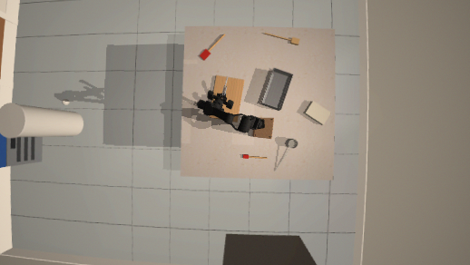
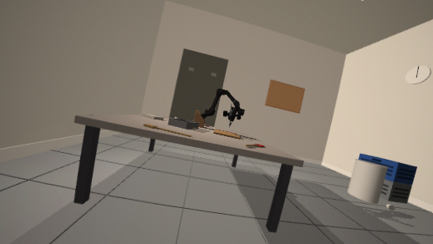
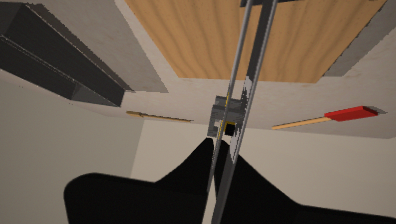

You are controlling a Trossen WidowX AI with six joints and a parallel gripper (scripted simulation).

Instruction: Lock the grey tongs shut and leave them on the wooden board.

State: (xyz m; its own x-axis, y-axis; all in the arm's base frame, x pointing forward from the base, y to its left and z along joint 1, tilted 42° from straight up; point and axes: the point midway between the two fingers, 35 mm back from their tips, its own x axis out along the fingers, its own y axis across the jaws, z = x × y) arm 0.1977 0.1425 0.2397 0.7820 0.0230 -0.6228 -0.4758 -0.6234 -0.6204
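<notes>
Now: gripper tip 140 mm above the wooden board. The rest, counted from my gripper tip: cream block: 150 mm behind, 750 mm to the right, 140 mm below; red-headed tool: 440 mm ahead, 120 mm to the left, 140 mm below; grey roasting tin: 50 mm ahead, 410 mm to the right, 120 mm below.
</notes>
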